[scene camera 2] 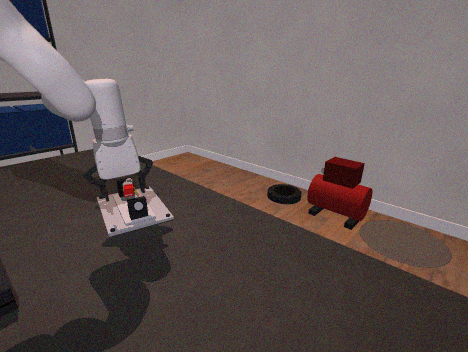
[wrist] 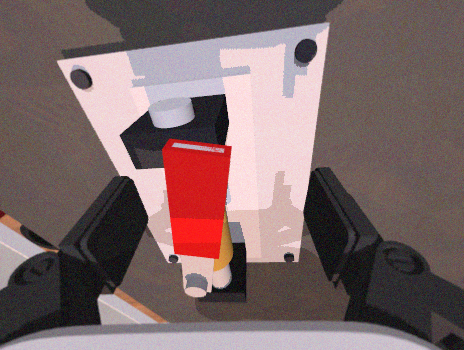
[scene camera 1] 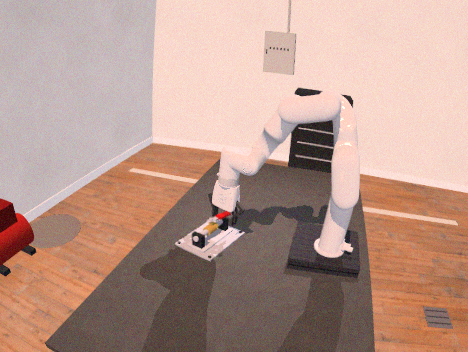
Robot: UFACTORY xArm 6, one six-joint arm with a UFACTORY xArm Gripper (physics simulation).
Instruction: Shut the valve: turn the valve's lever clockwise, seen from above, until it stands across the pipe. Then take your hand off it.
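Observation:
The valve's red lever (scene camera 1: 223,216) (scene camera 2: 128,190) (wrist: 196,190) lies above the yellow valve body (scene camera 1: 212,227) (wrist: 224,245) and points roughly along the pipe, at a slight angle to it. The pipe sits between two black blocks on a white base plate (scene camera 1: 214,250) (scene camera 2: 111,220) (wrist: 280,125). My gripper (scene camera 1: 225,221) (scene camera 2: 123,195) (wrist: 223,194) is wide open and low over the plate, pointing down. Its fingers stand on either side of the lever, with a gap on each side in the wrist view. The lever hides part of the valve body there.
The plate lies on a dark table (scene camera 1: 250,310) (scene camera 2: 225,280). The robot's dark base block (scene camera 1: 300,260) stands to the right in scene camera 1. A red compressor (scene camera 2: 340,195) and a black tyre (scene camera 2: 284,194) are on the floor beyond the table.

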